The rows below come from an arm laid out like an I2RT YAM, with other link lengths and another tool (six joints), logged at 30 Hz.
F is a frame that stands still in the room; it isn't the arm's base.
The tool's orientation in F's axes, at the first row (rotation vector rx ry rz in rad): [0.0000 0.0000 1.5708]
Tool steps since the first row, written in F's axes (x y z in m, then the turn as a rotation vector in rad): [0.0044 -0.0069 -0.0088 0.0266 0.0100 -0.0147]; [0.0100 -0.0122 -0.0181 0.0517 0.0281 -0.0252]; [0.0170 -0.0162 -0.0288 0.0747 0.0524 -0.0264]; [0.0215 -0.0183 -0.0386 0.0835 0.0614 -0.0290]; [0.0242 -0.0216 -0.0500 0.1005 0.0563 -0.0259]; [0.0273 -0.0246 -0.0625 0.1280 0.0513 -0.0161]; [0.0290 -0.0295 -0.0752 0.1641 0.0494 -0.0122]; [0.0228 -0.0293 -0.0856 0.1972 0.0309 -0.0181]
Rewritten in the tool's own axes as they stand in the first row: [-0.0069 -0.0044 -0.0088 0.0100 -0.0266 -0.0147]; [-0.0122 -0.0100 -0.0181 0.0281 -0.0517 -0.0252]; [-0.0162 -0.0170 -0.0288 0.0524 -0.0747 -0.0264]; [-0.0183 -0.0215 -0.0386 0.0614 -0.0835 -0.0290]; [-0.0216 -0.0242 -0.0500 0.0563 -0.1005 -0.0259]; [-0.0246 -0.0273 -0.0625 0.0513 -0.1280 -0.0161]; [-0.0295 -0.0290 -0.0752 0.0494 -0.1641 -0.0122]; [-0.0293 -0.0228 -0.0856 0.0309 -0.1972 -0.0181]
